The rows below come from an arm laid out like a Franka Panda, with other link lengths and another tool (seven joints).
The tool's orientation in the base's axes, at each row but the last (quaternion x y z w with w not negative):
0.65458 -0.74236 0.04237 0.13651
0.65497 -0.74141 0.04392 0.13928
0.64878 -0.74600 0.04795 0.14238
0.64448 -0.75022 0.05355 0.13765
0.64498 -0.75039 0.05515 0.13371
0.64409 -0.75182 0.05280 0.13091
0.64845 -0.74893 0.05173 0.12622
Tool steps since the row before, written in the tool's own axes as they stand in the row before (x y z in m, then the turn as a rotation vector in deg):
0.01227 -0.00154 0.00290 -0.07 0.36 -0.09
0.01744 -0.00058 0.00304 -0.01 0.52 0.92
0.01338 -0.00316 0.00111 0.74 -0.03 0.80
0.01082 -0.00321 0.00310 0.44 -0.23 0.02
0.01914 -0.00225 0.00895 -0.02 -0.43 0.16
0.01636 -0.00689 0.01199 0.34 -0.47 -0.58
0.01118 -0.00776 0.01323 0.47 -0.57 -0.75
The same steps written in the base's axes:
-0.00021 -0.01270 0.00021 -0.33 0.14 0.11
-0.00168 -0.01756 0.00163 -0.65 -0.15 -0.82
0.00136 -0.01354 0.00226 -0.18 -0.92 -0.56
0.00130 -0.01163 -0.00029 0.17 -0.46 0.08
-0.00148 -0.02089 -0.00357 0.40 -0.09 -0.20
0.00300 -0.01973 -0.00779 0.49 -0.26 0.60
0.00460 -0.01510 -0.01054 0.59 -0.36 0.79

